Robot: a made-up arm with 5 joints.
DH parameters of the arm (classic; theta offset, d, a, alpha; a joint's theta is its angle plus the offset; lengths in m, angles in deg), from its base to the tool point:
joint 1: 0 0.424 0 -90
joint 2: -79.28 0 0.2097 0
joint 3: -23.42 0 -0.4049 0
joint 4: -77.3 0 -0.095 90
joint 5: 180 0.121 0 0
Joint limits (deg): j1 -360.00..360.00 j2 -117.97..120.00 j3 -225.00..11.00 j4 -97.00..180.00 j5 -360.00..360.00
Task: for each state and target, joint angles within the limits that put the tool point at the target. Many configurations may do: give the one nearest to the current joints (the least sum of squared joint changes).
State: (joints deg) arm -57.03 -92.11 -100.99 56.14 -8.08
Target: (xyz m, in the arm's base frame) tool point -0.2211 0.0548 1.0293
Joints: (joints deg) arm -13.92 -83.05 -95.65 56.63 -8.08
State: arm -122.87 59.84 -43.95 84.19 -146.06
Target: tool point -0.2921 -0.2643 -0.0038
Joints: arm -137.86 59.85 -78.83 63.25 -146.06
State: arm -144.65 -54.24 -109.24 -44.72 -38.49
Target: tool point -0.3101 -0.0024 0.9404
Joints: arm -179.56 -24.87 -75.65 -45.36 -38.49
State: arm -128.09 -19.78 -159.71 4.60 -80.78
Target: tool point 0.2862 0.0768 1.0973
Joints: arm -164.98 -18.31 -169.37 -10.25 -80.78
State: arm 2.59 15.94 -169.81 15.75 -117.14
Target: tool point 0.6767 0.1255 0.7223
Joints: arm 10.51 35.39 -129.71 29.52 -117.14
